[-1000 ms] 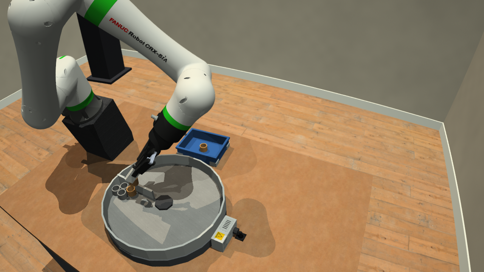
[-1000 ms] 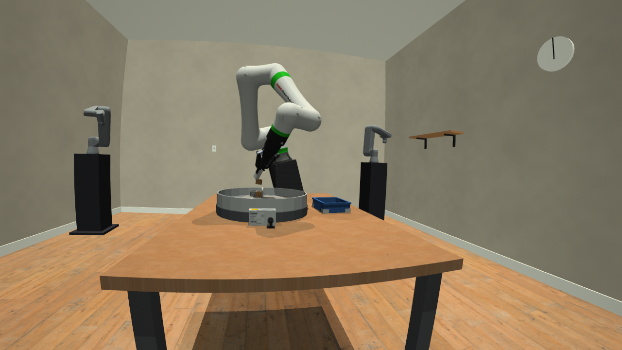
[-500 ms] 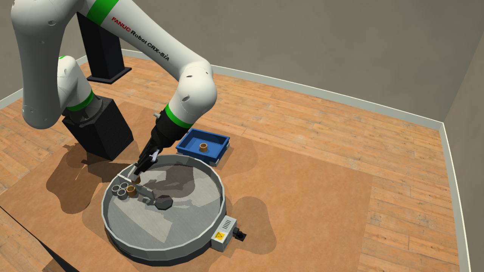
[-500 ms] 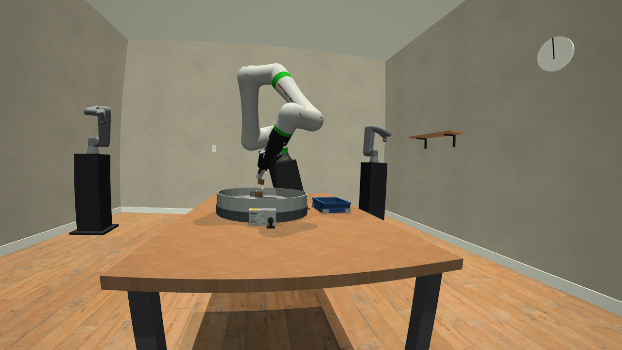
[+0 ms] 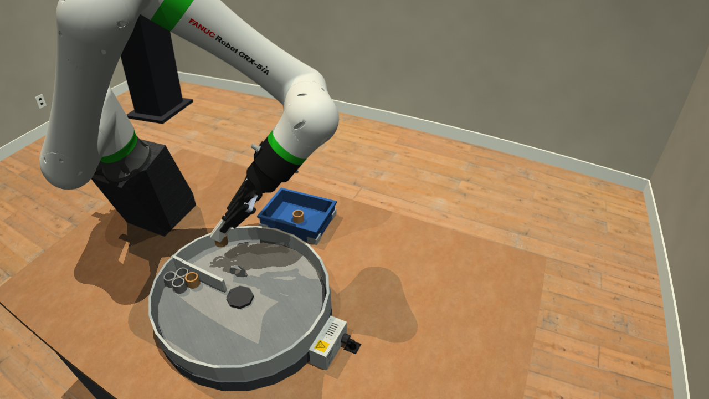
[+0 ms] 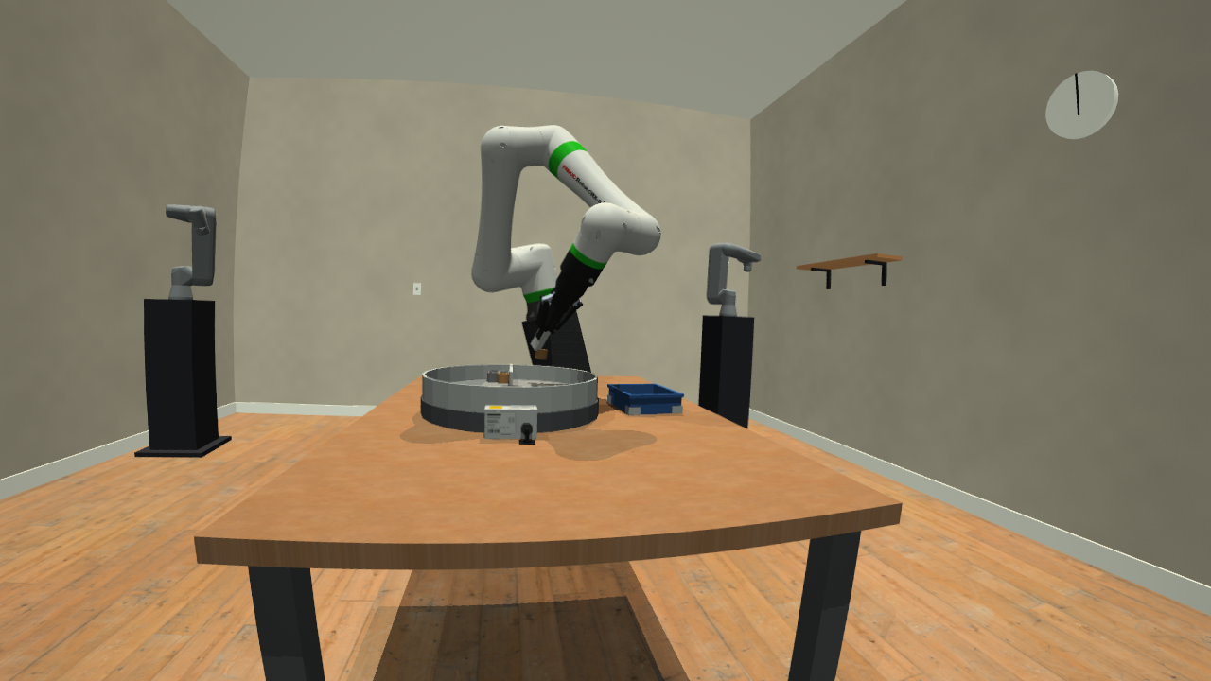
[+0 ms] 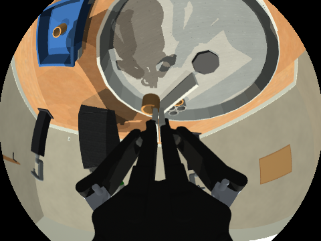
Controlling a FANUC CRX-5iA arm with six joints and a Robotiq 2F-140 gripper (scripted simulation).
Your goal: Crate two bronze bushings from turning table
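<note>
The blue crate is 270 mm to the left of my hand, 150 mm below it and 60 mm ahead of it. Also, from my hand: grey turning table 130 mm below, 80 mm to the right, 70 mm ahead.
</note>
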